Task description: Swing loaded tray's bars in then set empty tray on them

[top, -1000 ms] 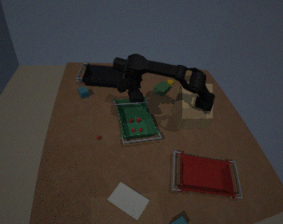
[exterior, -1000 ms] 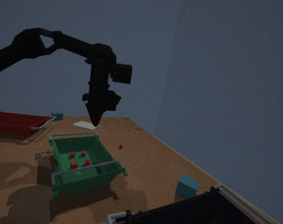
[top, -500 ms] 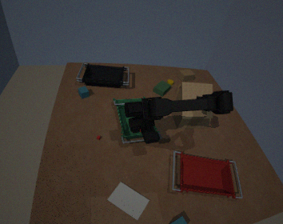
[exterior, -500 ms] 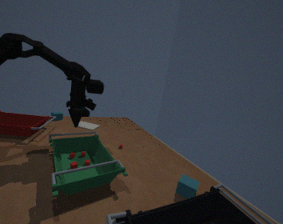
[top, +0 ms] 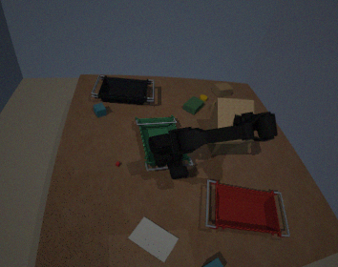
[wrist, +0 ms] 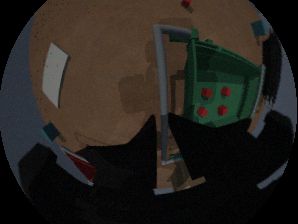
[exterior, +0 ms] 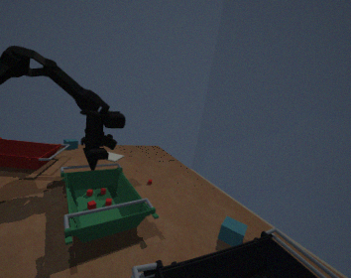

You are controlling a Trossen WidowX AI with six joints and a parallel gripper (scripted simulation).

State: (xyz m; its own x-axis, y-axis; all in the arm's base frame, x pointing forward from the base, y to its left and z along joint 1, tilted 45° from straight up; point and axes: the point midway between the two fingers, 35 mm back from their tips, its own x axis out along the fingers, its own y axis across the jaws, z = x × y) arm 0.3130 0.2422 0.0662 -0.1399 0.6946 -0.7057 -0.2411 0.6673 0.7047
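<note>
The red tray lies 31 cm behind my gripper tip and 17 cm to the left of it. Also, from my gripper tip: red block 22 cm ahead, 3 cm to the right, 4 cm below; then white sheet 6 cm ahead, 28 cm to the left, 5 cm below; then green block 16 cm behind, 50 cm to the right, 3 cm below.
</note>
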